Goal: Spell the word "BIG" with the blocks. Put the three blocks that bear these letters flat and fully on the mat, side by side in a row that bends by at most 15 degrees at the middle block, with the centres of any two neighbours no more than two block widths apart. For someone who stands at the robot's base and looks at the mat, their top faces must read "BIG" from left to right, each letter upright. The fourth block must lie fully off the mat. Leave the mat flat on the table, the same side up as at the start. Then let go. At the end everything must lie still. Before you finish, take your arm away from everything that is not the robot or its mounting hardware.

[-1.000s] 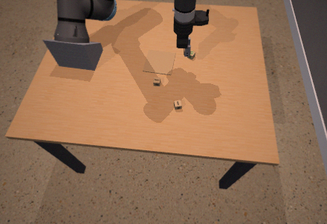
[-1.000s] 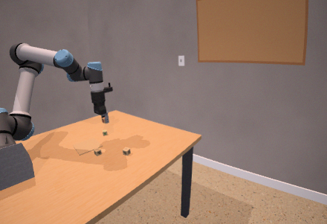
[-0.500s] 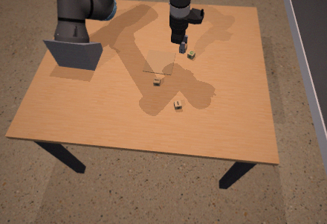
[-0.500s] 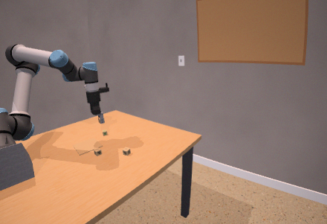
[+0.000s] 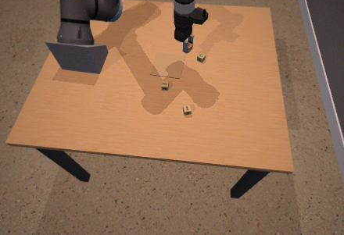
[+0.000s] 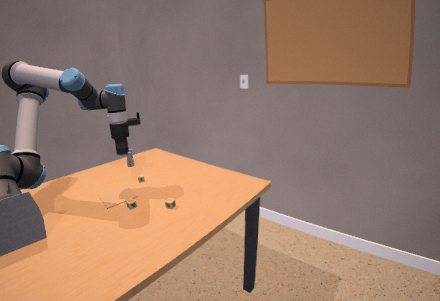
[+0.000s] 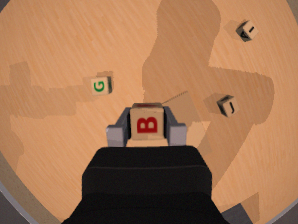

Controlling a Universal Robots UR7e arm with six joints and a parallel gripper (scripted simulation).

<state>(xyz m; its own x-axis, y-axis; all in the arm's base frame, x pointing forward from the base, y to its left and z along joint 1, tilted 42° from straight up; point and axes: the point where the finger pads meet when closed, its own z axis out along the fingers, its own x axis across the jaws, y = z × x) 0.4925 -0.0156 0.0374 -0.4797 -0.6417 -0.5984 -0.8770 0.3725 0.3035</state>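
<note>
Now: the tan mat 9 cm behind my hand and 13 cm below it. The rest, counted from my hand: B block (right at my hand).
</note>
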